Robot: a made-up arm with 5 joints.
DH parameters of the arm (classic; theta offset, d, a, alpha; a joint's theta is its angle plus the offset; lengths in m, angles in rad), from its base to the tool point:
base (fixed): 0 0.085 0 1.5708
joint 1: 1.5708 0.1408 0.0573 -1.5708
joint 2: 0 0.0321 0.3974 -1.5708
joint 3: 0 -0.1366 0.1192 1.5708
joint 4: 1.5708 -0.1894 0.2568 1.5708
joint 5: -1.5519 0 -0.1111 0
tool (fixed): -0.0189 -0.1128 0 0
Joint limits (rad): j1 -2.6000..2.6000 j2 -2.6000..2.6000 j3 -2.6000..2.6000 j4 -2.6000..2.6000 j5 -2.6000..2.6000
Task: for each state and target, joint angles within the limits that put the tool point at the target. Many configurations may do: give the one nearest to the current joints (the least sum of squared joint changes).
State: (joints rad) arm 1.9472 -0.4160 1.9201 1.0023 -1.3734
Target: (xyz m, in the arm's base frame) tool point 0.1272 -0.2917 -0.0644
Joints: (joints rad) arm 2.4570 -0.8856 1.1686 1.2093 -1.7577
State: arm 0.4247 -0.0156 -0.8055 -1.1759 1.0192
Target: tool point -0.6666 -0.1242 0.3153
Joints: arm 0.9879 -0.0140 -1.0386 -1.2304 0.9270
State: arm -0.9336 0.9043 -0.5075 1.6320 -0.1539
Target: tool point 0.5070 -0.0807 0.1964
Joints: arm -1.1510 0.8613 -0.6061 1.7771 -0.1724
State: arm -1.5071 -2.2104 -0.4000 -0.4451 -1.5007
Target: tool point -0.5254 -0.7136 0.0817
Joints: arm -1.5253 -2.5704 -0.4585 -0.9588 -1.5797
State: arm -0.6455 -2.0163 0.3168 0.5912 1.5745
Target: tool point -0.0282 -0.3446 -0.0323
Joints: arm -0.8203 -1.9213 0.6754 0.5969 1.3936
